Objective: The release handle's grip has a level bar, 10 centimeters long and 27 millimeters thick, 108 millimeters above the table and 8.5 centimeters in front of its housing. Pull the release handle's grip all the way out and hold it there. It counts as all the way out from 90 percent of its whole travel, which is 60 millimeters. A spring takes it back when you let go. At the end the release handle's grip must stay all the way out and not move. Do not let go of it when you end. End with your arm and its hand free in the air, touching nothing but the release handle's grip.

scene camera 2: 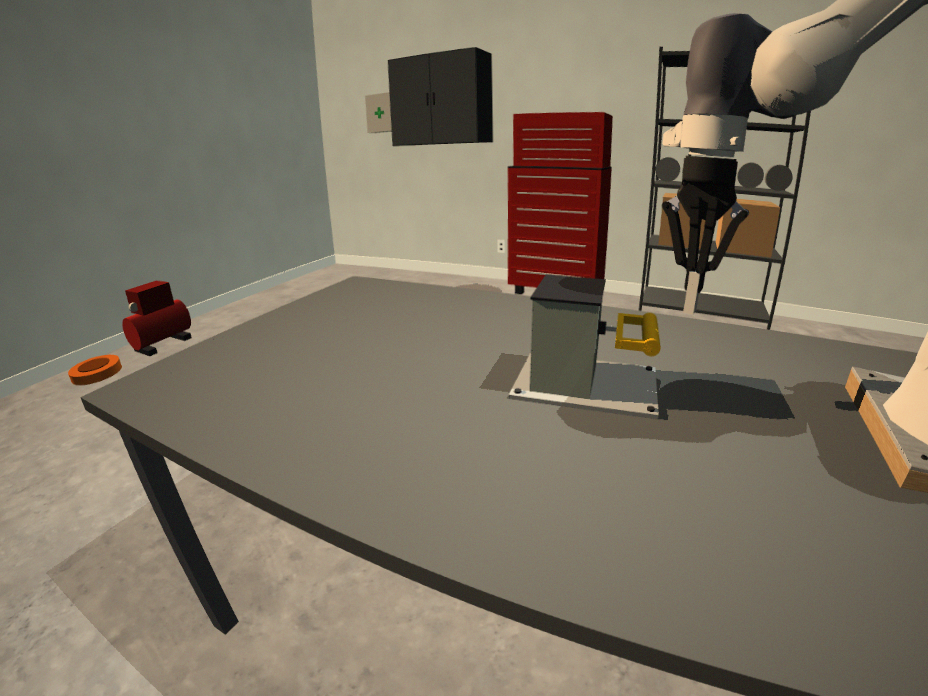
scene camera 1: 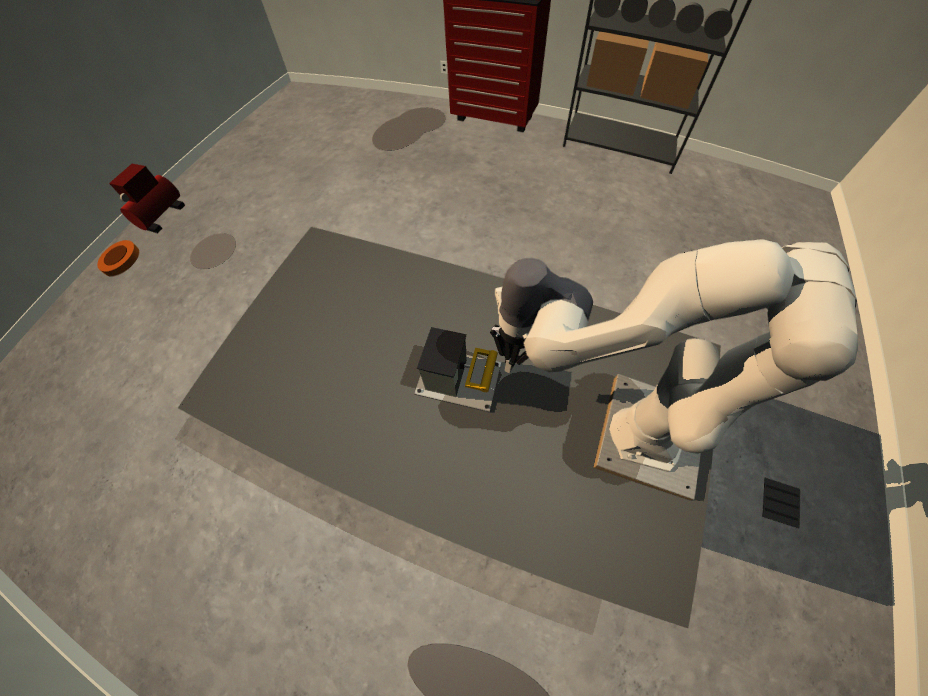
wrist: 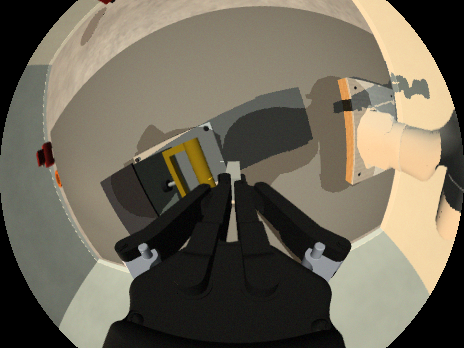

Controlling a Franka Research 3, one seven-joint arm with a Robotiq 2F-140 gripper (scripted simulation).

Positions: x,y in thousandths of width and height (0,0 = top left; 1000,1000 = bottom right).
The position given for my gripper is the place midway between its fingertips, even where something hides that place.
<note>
In view: my gripper (scene camera 2: 743,448) and a grey housing (scene camera 2: 610,450).
My gripper shows as well in scene camera 1 (scene camera 1: 549,529) and in the wrist view (wrist: 503,490). The grey housing is seen too in scene camera 1 (scene camera 1: 476,527) and in the wrist view (wrist: 301,556).
</note>
